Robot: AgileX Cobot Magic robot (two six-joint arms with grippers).
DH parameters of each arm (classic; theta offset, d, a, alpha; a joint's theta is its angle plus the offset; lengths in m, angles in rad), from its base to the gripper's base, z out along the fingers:
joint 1: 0 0.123 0 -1.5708
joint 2: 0.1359 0 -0.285 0
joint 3: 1.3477 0 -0.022 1.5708
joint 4: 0 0.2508 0 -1.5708
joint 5: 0 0 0.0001 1.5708
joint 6: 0 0.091 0 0
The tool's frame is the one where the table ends.
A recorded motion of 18 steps. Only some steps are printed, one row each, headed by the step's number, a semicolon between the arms.
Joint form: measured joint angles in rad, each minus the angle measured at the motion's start. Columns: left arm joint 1, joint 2, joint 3, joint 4, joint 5, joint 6; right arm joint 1, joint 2, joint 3, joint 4, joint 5, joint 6.
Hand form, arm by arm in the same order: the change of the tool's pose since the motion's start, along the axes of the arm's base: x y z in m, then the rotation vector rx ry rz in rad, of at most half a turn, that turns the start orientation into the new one. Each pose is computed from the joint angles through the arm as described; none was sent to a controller.
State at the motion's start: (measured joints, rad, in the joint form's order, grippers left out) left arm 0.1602 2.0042 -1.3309 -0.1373 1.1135 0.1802; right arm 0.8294 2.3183 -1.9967 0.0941 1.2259 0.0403
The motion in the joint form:
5: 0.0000 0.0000 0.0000 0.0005 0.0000 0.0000; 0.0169 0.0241 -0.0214 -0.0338 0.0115 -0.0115
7: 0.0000 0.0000 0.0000 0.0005 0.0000 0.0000; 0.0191 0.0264 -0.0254 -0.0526 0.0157 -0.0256
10: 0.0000 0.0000 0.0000 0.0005 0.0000 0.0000; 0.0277 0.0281 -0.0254 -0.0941 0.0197 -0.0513
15: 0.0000 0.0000 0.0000 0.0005 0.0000 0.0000; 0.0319 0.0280 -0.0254 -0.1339 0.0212 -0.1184
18: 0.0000 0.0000 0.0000 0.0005 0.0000 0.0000; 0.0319 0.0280 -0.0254 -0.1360 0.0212 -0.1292
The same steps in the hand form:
5: 0.0000 0.0000 0.0000 0.0004 0.0001 -0.0003; -0.0021 0.0056 -0.0064 -0.0326 -0.0162 0.0371
7: 0.0000 0.0000 0.0000 0.0004 0.0001 -0.0003; -0.0015 0.0054 -0.0066 -0.0470 -0.0298 0.0578
10: 0.0000 0.0000 0.0000 0.0004 0.0001 -0.0003; -0.0022 0.0055 -0.0075 -0.0791 -0.0586 0.1016
15: 0.0000 0.0000 0.0000 0.0004 0.0001 -0.0003; -0.0012 0.0045 -0.0074 -0.1095 -0.0922 0.1816
18: 0.0000 0.0000 0.0000 0.0004 0.0001 -0.0003; -0.0010 0.0044 -0.0074 -0.1114 -0.0946 0.1928

